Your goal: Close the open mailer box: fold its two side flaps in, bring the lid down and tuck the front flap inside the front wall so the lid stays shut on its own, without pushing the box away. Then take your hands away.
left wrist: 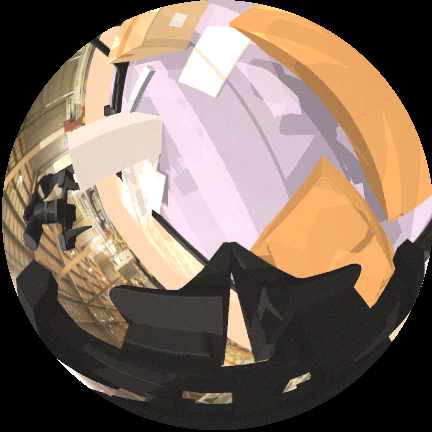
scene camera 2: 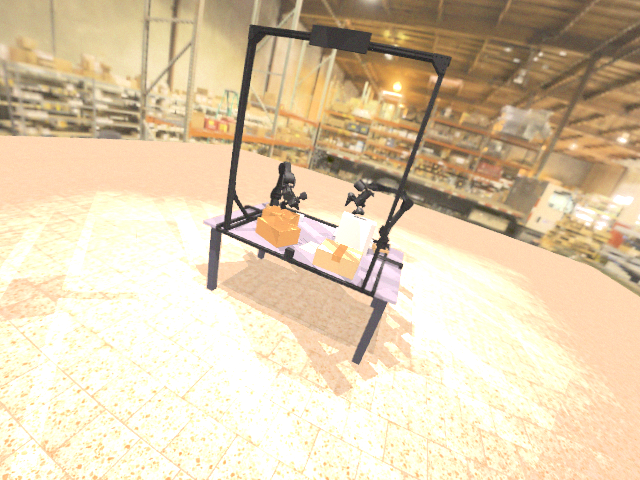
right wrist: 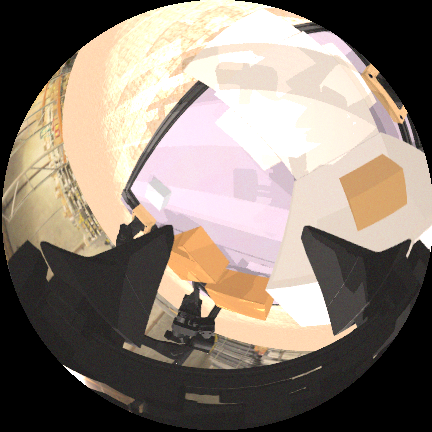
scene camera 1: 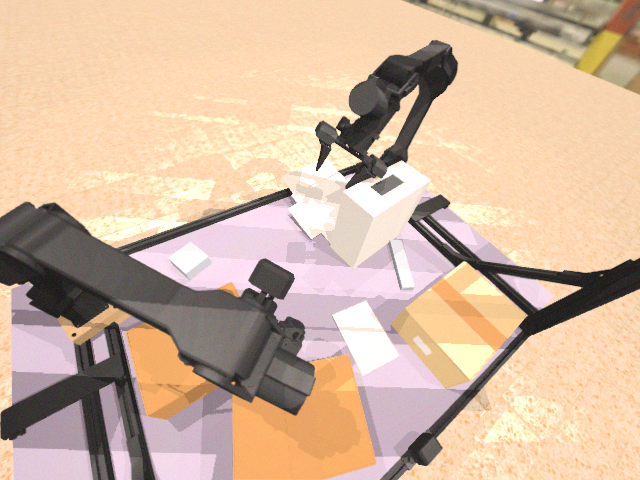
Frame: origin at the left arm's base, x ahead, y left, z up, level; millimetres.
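Seen in the pictures: left gripper, fingertip midpoint: (left wrist: 228, 247) (scene camera 2: 299, 210) (right wrist: 197, 288) (scene camera 1: 260, 301); right gripper, fingertip midpoint: (left wrist: 90, 206) (scene camera 2: 347, 211) (right wrist: 241, 232) (scene camera 1: 331, 179); left arm's base, origin of the base link: (scene camera 2: 273, 205) (right wrist: 138, 223) (scene camera 1: 86, 307).
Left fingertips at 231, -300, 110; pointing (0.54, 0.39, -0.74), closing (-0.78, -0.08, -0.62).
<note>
Pixels of each thing's top centre, then the offset from my left fingertips to it, as dx, dy, dz.
- white mailer box, middle of its top: (right wrist: 393, 286) (scene camera 1: 389, 185) (left wrist: 70, 156) (scene camera 2: 359, 218) +399, -27, +63
- tan taped box, middle of its top: (scene camera 1: 467, 311) (scene camera 2: 341, 249) +307, -334, -55
- white card, middle of its top: (left wrist: 210, 54) (scene camera 1: 364, 334) (scene camera 2: 312, 247) +147, -186, -151
- pale bar, middle of its top: (left wrist: 135, 89) (scene camera 1: 401, 262) +389, -151, -138
- small white block, middle of its top: (scene camera 1: 188, 256) (right wrist: 153, 196) -10, +270, -120
The white mailer box (scene camera 1: 354, 227) (scene camera 2: 353, 229) (left wrist: 117, 157) (right wrist: 315, 215) stands tall near the table's far side in scene camera 1. Its face toward the top bears a dark rectangular patch or opening. White panels (scene camera 1: 311, 214) (left wrist: 145, 187) (right wrist: 300, 107) spread out from its left side, so it is not shut; which panel is lid or flap is unclear. My right gripper (scene camera 1: 333, 178) (right wrist: 241, 232) is open and empty above the panels, one fingertip close to the box's upper edge; contact is unclear. My left gripper (left wrist: 228, 247) is shut, empty, well away from the box.
A tan taped box (scene camera 1: 452, 322) (scene camera 2: 336, 258), a white card (scene camera 1: 364, 338) (left wrist: 215, 60) and a pale bar (scene camera 1: 402, 266) lie near the box. Orange boxes (scene camera 1: 305, 439) (scene camera 1: 170, 377) are under my left arm. A small white block (scene camera 1: 189, 260) is left. Black rails (scene camera 1: 206, 219) edge the table.
</note>
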